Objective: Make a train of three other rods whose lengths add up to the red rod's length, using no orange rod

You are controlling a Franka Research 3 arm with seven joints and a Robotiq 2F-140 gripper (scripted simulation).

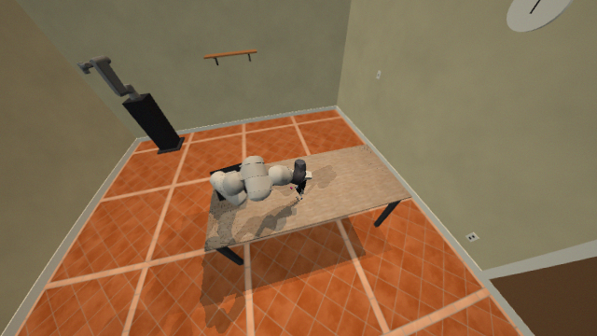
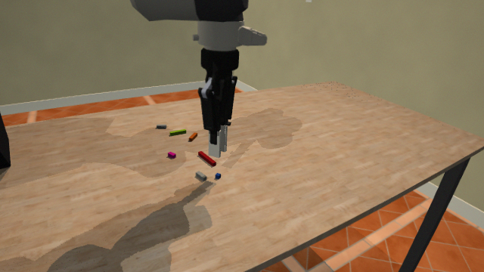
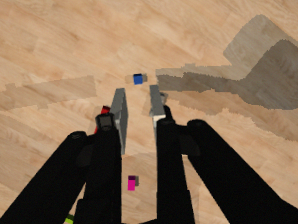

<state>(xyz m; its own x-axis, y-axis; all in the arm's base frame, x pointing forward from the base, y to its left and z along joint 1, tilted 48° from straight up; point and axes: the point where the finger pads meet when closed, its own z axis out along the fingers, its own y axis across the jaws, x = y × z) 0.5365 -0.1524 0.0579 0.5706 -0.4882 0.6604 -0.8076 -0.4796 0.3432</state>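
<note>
The blue rod is 10 cm below my hand. Also, from my hand: orange rod 3 cm ahead, 22 cm to the left, 10 cm below; magenta rod 6 cm behind, 14 cm to the left, 10 cm below; red rod 1 cm ahead, 8 cm to the left, 10 cm below.
</note>
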